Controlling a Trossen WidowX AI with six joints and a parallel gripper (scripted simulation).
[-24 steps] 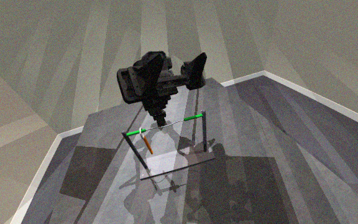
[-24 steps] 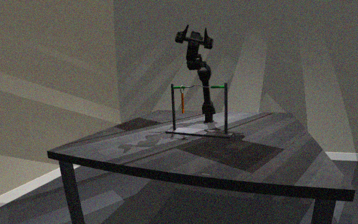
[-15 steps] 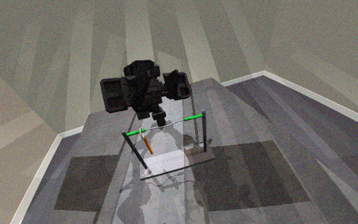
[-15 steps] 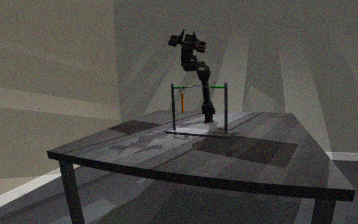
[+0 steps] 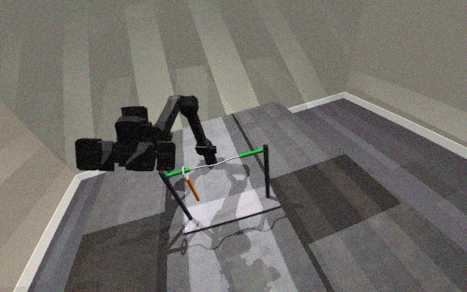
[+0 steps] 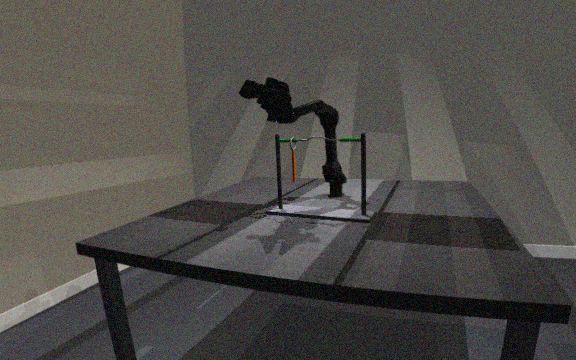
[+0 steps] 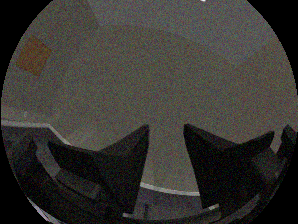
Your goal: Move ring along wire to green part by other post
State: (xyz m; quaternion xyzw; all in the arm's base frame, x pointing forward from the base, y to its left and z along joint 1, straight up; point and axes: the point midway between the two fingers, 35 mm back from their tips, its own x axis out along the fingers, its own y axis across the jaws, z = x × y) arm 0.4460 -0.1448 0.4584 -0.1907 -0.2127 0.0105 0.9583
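Right now my gripper tip is 160 mm past the ring with orange handle, 60 mm to the right of it and 250 mm above it.
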